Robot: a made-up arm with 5 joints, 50 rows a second.
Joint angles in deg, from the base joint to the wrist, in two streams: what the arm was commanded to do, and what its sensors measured. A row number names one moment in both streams.
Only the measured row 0 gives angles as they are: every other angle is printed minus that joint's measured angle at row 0.
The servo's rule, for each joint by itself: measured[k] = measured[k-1] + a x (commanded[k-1-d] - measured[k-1]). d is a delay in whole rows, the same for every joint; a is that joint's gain. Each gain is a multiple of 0.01, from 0.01 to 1. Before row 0 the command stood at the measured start. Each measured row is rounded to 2 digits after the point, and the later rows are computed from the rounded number. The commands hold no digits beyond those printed.
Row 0, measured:
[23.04 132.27 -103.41 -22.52 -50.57]
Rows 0 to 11, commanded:
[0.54 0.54 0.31 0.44 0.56]
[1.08 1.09 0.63 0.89 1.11]
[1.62 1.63 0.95 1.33 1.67]
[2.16 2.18 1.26 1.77 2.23]
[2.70 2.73 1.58 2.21 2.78]
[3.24 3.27 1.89 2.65 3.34]
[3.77 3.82 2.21 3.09 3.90]
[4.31 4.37 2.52 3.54 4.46]
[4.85 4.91 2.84 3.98 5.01]
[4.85 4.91 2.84 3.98 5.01]
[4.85 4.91 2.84 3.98 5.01]
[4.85 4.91 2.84 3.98 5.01]
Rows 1 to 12, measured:
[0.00 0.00 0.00 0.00 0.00]
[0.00 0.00 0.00 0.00 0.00]
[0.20 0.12 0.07 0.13 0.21]
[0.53 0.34 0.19 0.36 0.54]
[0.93 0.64 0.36 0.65 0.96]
[1.39 0.99 0.56 0.99 1.43]
[1.87 1.39 0.78 1.36 1.93]
[2.38 1.82 1.02 1.75 2.45]
[2.89 2.28 1.28 2.15 2.99]
[3.42 2.76 1.55 2.57 3.53]
[3.95 3.25 1.83 2.99 4.08]
[4.28 3.63 2.05 3.29 4.42]
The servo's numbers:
d 2
a 0.37 0.23 0.22 0.30 0.37

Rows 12 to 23, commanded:
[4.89 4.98 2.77 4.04 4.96]
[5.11 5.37 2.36 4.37 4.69]
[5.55 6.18 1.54 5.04 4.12]
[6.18 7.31 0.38 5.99 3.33]
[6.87 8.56 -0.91 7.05 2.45]
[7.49 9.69 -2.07 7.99 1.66]
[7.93 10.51 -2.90 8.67 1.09]
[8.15 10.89 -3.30 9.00 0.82]
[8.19 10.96 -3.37 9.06 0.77]
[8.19 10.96 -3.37 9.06 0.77]
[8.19 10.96 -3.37 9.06 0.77]
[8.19 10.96 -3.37 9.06 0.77]
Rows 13 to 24, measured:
[4.49 3.92 2.22 3.50 4.64]
[4.62 4.15 2.36 3.64 4.78]
[4.72 4.34 2.45 3.76 4.85]
[4.86 4.58 2.43 3.94 4.79]
[5.12 4.95 2.23 4.27 4.54]
[5.51 5.49 1.82 4.79 4.09]
[6.01 6.20 1.22 5.47 3.48]
[6.56 7.00 0.50 6.23 2.81]
[7.07 7.81 -0.25 6.96 2.17]
[7.47 8.52 -0.92 7.57 1.67]
[7.74 9.08 -1.46 8.02 1.34]
[7.91 9.51 -1.88 8.33 1.13]

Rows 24 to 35, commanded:
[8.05 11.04 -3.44 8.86 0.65]
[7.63 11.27 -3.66 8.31 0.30]
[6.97 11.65 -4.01 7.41 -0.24]
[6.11 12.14 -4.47 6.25 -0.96]
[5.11 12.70 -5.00 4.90 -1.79]
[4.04 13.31 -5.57 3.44 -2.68]
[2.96 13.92 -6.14 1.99 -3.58]
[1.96 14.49 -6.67 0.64 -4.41]
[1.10 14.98 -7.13 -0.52 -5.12]
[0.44 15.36 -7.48 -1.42 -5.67]
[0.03 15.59 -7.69 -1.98 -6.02]
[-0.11 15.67 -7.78 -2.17 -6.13]
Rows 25 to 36, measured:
[8.01 9.84 -2.21 8.55 1.00]
[8.08 10.10 -2.47 8.70 0.91]
[8.07 10.32 -2.68 8.75 0.81]
[7.91 10.54 -2.90 8.62 0.62]
[7.56 10.80 -3.14 8.26 0.30]
[7.02 11.11 -3.43 7.66 -0.17]
[6.31 11.48 -3.78 6.83 -0.77]
[5.47 11.90 -4.17 5.81 -1.48]
[4.54 12.36 -4.60 4.66 -2.26]
[3.59 12.85 -5.06 3.45 -3.06]
[2.67 13.34 -5.52 2.26 -3.82]
[1.84 13.80 -5.95 1.16 -4.50]

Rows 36 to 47, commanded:
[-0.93 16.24 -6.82 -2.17 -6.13]
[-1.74 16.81 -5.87 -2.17 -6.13]
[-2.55 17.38 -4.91 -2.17 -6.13]
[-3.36 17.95 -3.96 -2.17 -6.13]
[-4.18 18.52 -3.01 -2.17 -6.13]
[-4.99 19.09 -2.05 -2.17 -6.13]
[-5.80 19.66 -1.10 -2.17 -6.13]
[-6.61 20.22 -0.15 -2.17 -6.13]
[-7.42 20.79 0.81 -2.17 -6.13]
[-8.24 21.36 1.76 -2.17 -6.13]
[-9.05 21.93 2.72 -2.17 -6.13]
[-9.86 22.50 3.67 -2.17 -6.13]
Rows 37 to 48, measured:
[1.17 14.21 -6.33 0.22 -5.06]
[0.70 14.55 -6.65 -0.50 -5.46]
[0.10 14.94 -6.69 -1.00 -5.71]
[-0.58 15.37 -6.51 -1.35 -5.87]
[-1.31 15.83 -6.16 -1.60 -5.97]
[-2.07 16.32 -5.68 -1.77 -6.03]
[-2.85 16.83 -5.09 -1.89 -6.07]
[-3.64 17.35 -4.42 -1.97 -6.09]
[-4.44 17.88 -3.69 -2.03 -6.10]
[-5.24 18.42 -2.91 -2.07 -6.11]
[-6.05 18.97 -2.09 -2.10 -6.12]
[-6.86 19.52 -1.24 -2.12 -6.12]

